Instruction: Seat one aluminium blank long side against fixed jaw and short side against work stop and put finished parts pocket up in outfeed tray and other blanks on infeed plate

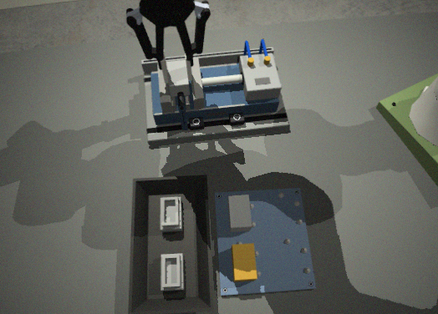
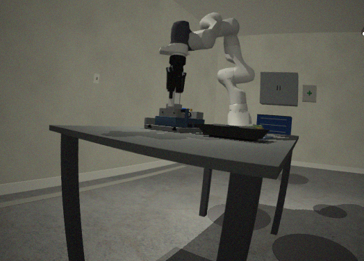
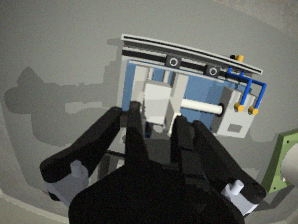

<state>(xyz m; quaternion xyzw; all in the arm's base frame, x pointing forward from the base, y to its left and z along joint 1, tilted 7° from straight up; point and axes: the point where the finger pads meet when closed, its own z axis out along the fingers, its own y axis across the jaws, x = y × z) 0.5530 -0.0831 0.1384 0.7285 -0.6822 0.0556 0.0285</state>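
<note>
Now: the fixed jaw 3 cm ahead of my hand and 6 cm below it. Round my hand: work stop: 5 cm to the left, 5 cm below; moving jaw: 4 cm behind, 6 cm below; vise: 7 cm behind, 10 cm below.
</note>
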